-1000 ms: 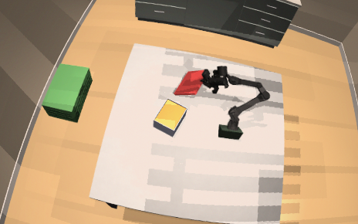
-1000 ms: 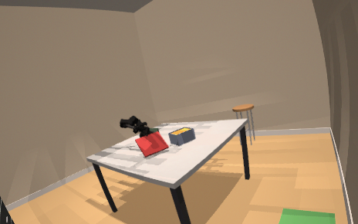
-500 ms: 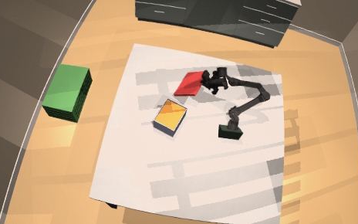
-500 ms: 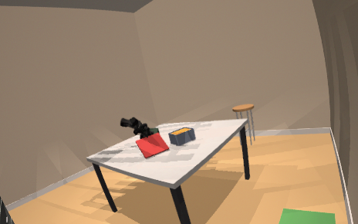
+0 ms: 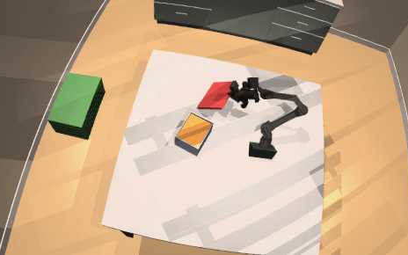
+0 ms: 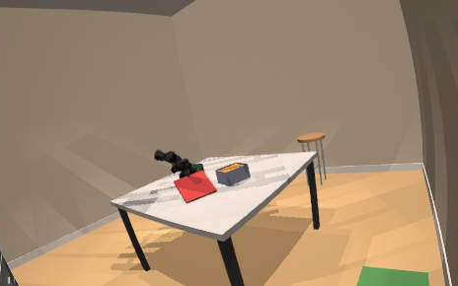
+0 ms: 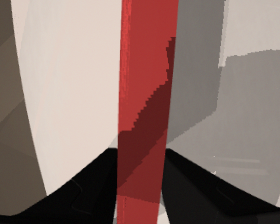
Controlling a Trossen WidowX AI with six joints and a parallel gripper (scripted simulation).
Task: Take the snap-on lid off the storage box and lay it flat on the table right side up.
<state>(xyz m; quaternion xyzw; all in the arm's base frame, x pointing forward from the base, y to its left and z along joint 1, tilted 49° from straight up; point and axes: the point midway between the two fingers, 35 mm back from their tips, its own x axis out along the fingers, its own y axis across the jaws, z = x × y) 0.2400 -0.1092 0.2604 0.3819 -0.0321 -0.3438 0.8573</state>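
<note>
The red lid is 60 mm ahead of my gripper tip, 50 mm below it and 20 mm to the right of it. From my gripper tip the other things lie so: grey storage box: 270 mm to the left, 160 mm ahead, 70 mm below.
</note>
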